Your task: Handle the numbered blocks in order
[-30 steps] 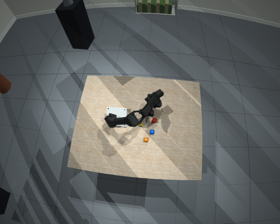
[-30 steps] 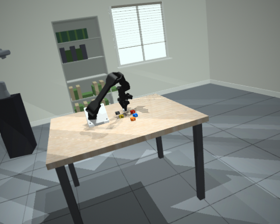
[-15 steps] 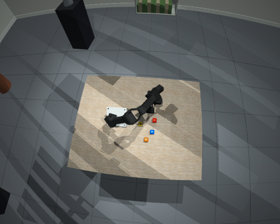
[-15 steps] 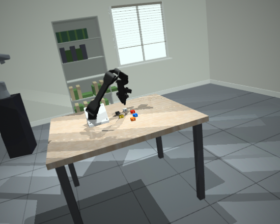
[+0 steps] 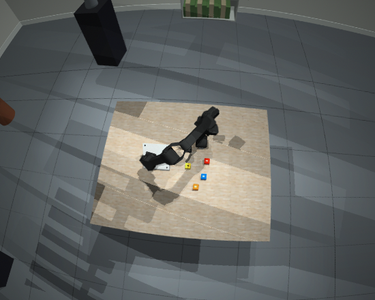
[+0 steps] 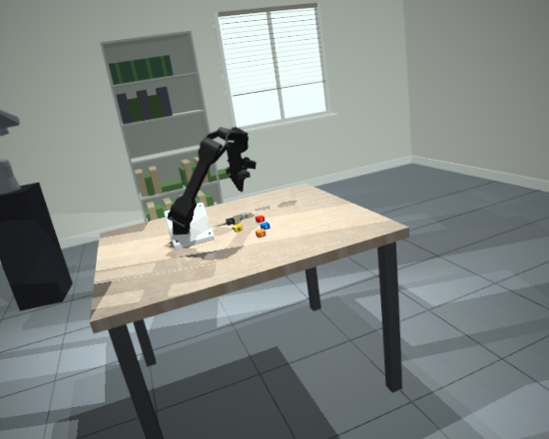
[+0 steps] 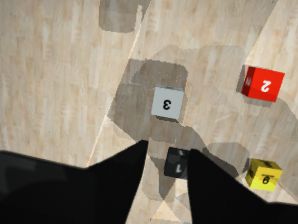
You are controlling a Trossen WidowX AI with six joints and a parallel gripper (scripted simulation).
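Right now the blue block is 19 cm to the right of my gripper tip, 11 cm below it and 6 cm ahead of it. Also, from my gripper tip: white block 11 cm below; then red block 11 cm below, 9 cm to the right, 5 cm ahead; then black block 11 cm below, 7 cm behind, 4 cm to the right.
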